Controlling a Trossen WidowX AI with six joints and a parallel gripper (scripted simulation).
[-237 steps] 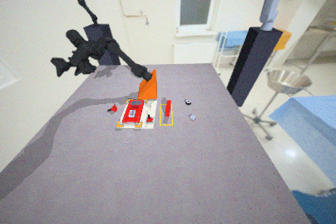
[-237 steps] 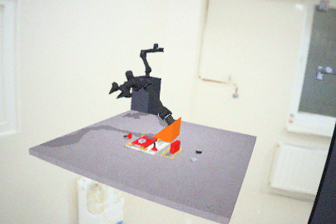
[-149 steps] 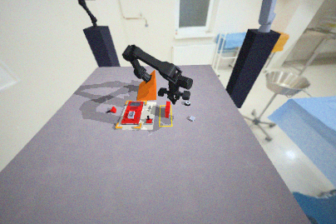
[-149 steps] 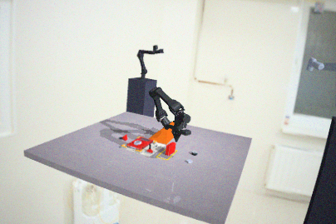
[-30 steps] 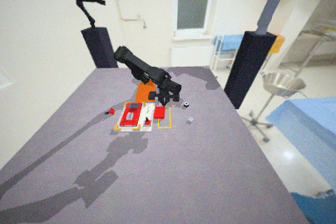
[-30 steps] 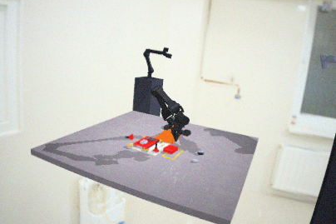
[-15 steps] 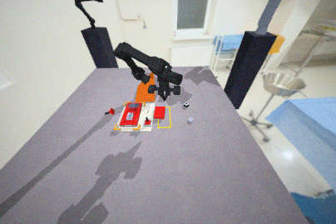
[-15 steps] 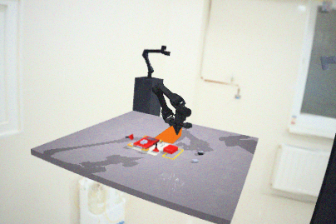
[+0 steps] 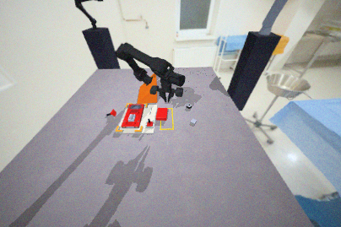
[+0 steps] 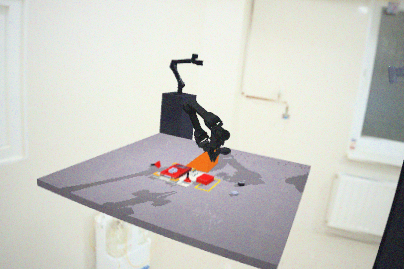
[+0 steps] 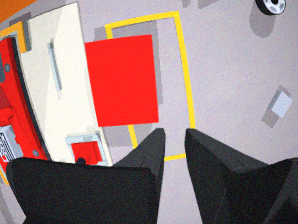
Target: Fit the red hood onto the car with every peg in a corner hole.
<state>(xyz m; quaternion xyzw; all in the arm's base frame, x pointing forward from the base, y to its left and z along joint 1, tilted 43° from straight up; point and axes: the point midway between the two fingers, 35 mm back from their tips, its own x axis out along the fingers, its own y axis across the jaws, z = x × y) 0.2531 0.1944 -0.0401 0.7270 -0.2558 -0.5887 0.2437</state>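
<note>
The red hood is 10 mm behind my gripper tip, 40 mm to the right of it and 120 mm below it. Round my gripper tip: black-and-white wheel: 110 mm behind, 150 mm to the left, 120 mm below; jig: 30 mm ahead, 210 mm to the right, 120 mm below.
</note>
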